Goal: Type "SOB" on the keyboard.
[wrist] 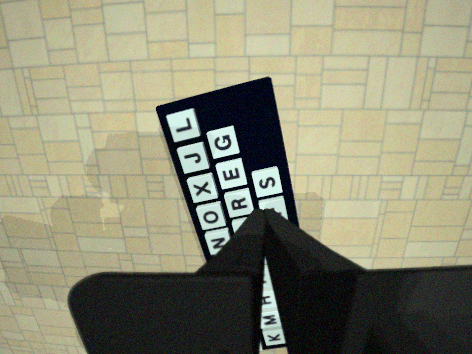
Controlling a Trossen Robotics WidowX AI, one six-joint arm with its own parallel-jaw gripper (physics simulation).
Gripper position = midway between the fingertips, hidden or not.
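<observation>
A l key (184, 125), a j key (193, 157) and a x key (202, 187) are in view. I also see a g key (223, 142), an e key (231, 173) and a s key (266, 181), together with my gripper (262, 218).
</observation>
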